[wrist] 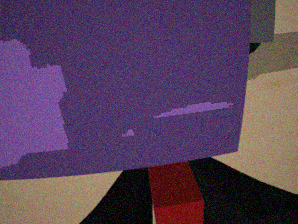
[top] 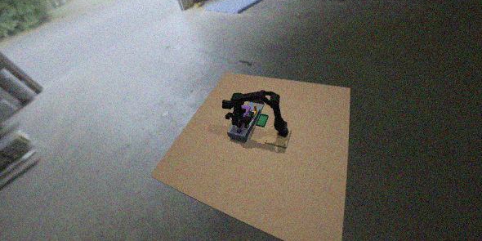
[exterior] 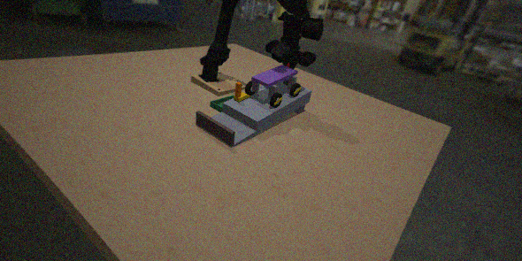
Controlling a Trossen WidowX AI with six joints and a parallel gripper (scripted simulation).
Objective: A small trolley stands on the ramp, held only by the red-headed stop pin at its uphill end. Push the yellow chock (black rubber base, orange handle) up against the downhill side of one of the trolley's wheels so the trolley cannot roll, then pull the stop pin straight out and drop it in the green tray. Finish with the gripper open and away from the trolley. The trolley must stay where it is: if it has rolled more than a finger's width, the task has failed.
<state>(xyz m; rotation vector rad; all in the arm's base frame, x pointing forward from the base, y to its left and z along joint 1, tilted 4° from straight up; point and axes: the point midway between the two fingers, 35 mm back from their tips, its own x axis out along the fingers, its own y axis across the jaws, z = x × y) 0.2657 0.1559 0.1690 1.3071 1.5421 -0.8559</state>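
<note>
My gripper tip is now 220 mm to the left of the yellow chock, 50 mm above it and 10 mm short of it. Round my gripper tip: dark lip (380 mm to the right, 110 mm below, 100 mm ahead); red-headed stop pin (right at my gripper tip); trolley (110 mm to the right, 40 mm ahead, 20 mm below).
</note>
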